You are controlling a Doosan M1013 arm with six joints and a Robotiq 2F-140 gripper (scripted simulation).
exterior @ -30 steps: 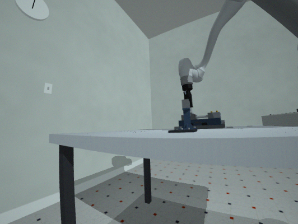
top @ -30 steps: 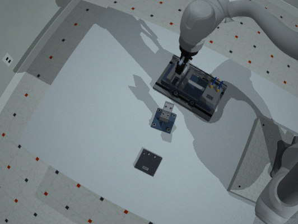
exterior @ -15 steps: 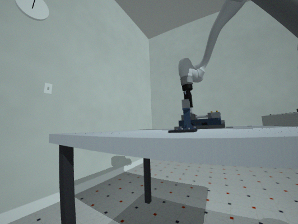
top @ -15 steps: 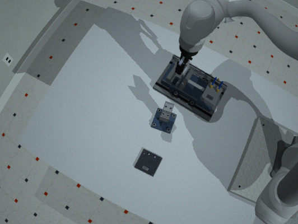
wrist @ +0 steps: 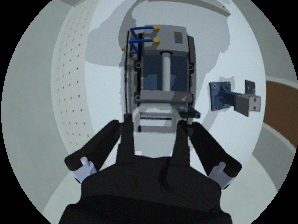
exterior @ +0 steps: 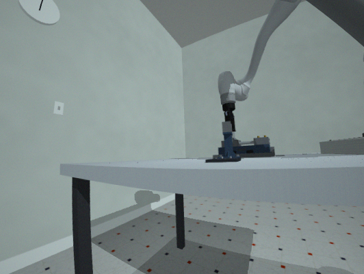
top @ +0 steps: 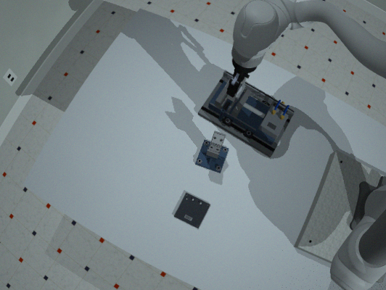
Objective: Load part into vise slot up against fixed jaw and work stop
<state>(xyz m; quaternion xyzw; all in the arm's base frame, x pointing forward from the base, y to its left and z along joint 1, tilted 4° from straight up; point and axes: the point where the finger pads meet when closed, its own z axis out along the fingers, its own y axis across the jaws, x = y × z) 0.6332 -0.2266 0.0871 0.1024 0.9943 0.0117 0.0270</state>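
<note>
Right now the part is 2 cm below my hand. Also, from my hand: vise (6 cm behind, 3 cm to the left, 8 cm below); then air cylinder (16 cm behind, 5 cm to the left, 4 cm below).
</note>
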